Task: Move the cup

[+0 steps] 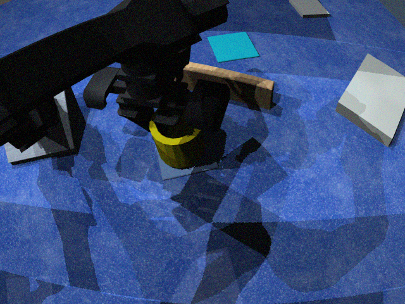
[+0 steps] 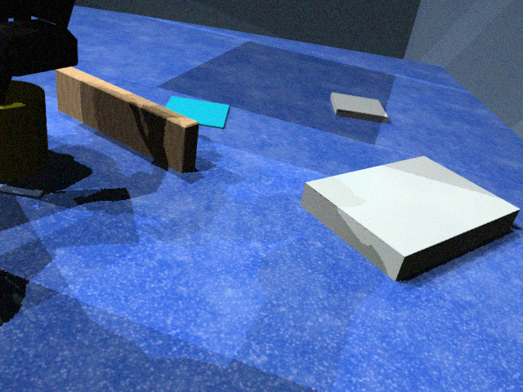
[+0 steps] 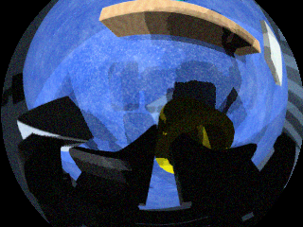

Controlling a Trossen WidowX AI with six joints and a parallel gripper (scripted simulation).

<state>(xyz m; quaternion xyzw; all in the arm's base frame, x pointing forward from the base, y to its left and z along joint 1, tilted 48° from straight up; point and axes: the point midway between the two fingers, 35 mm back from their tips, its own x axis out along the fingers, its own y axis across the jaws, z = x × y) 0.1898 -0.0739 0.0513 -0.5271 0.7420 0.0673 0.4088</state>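
Right now the cyan pad is 170 mm ahead of my gripper tip, 180 mm to the left of it and 40 mm below it. From my gripper tip the other things lie so: yellow cup (20 mm ahead, 20 mm to the right); pale grey box (400 mm ahead, 10 mm to the right, 20 mm below); wooden block (100 mm ahead, 80 mm to the left, 20 mm below).
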